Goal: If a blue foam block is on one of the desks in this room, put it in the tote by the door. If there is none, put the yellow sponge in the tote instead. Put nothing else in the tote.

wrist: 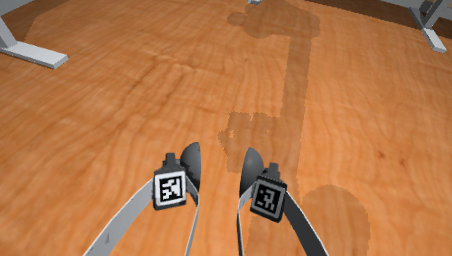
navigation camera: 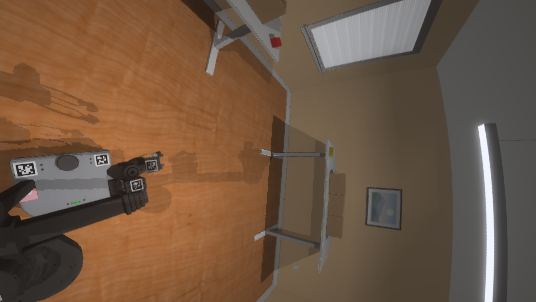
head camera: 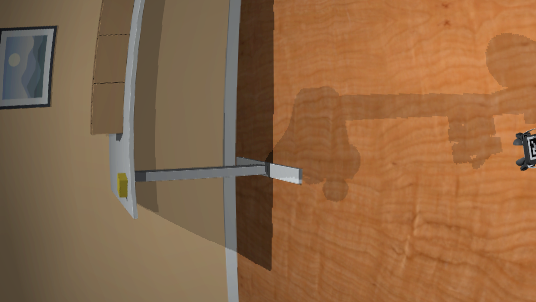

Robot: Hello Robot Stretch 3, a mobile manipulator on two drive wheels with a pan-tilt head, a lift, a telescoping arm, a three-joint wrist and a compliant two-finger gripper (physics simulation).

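Observation:
The yellow sponge (head camera: 122, 185) (navigation camera: 331, 152) lies near one end of a white desk (head camera: 118, 155) (navigation camera: 325, 250) against the wall. My gripper (head camera: 520, 151) (navigation camera: 160, 161) (wrist: 221, 162) is open and empty, its two dark fingertips apart above the wooden floor. It is well away from the sponge and the desk. In the head camera view the gripper is cut off by the right edge. A blue foam block and the tote do not show in these views.
A red block (navigation camera: 275, 42) lies on the end of a second white desk (navigation camera: 254, 27). Brown panels (head camera: 107, 107) (navigation camera: 336, 205) stand along the first desk. Desk feet (head camera: 285, 173) (navigation camera: 212, 60) (wrist: 37, 54) reach out over the floor. A picture (head camera: 27, 67) (navigation camera: 383, 208) hangs on the wall.

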